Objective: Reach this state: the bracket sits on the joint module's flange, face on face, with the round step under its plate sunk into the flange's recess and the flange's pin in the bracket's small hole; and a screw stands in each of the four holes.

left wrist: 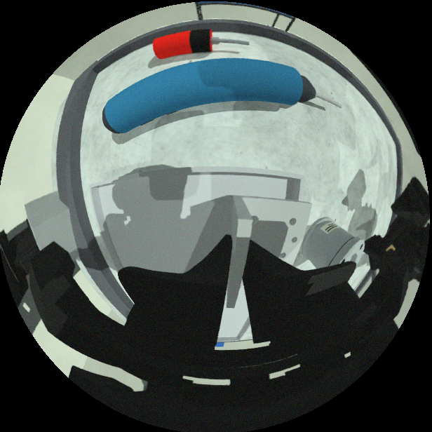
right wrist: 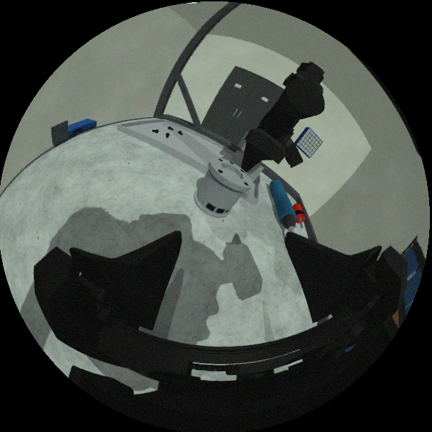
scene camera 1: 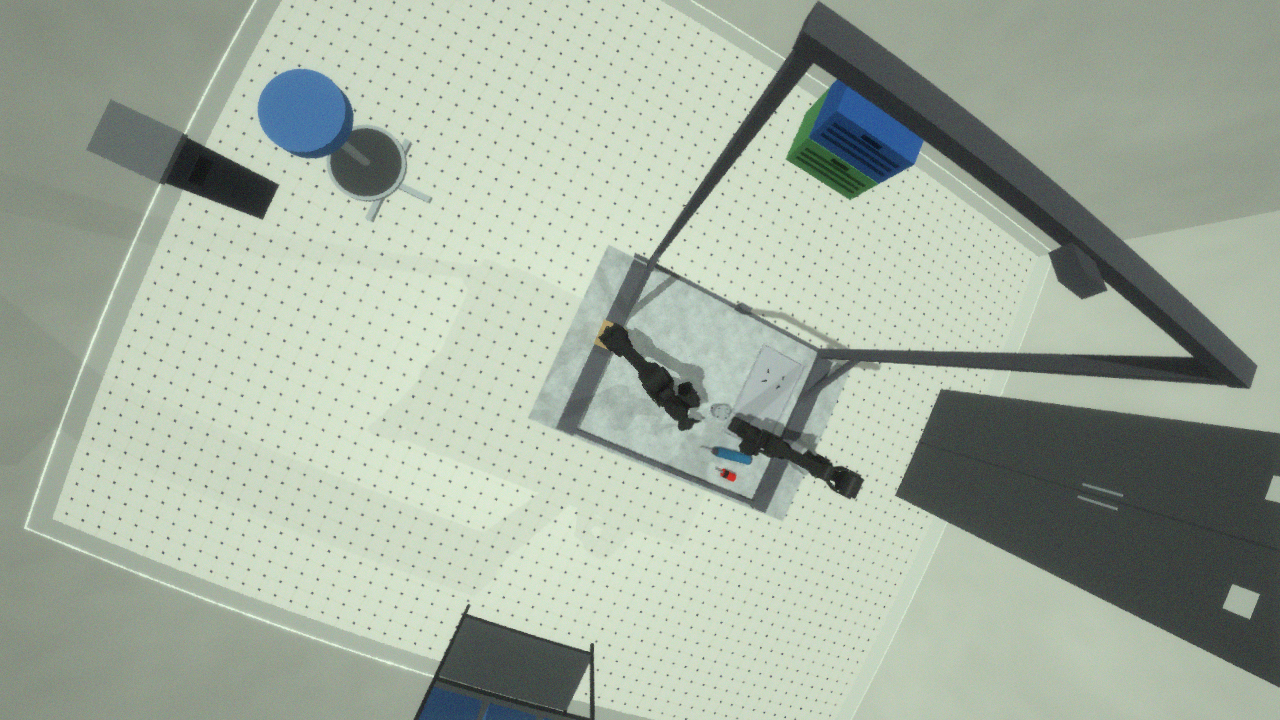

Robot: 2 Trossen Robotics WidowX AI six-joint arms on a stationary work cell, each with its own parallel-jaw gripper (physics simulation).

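Note:
The light grey bracket has a plate with holes and an upright wall. My left gripper is shut on that wall, over the tray. The round grey joint module stands upright beside the tray, its flange on top, with no bracket on it. Several black screws stand on the far part of the tray. My right gripper is wide open and empty, on the other side of the module. The bracket's underside is hidden.
The pale tray lies beside the joint module. A blue power screwdriver and a red-handled driver lie near one dark frame edge. A light grey block shows at the left wrist view's left.

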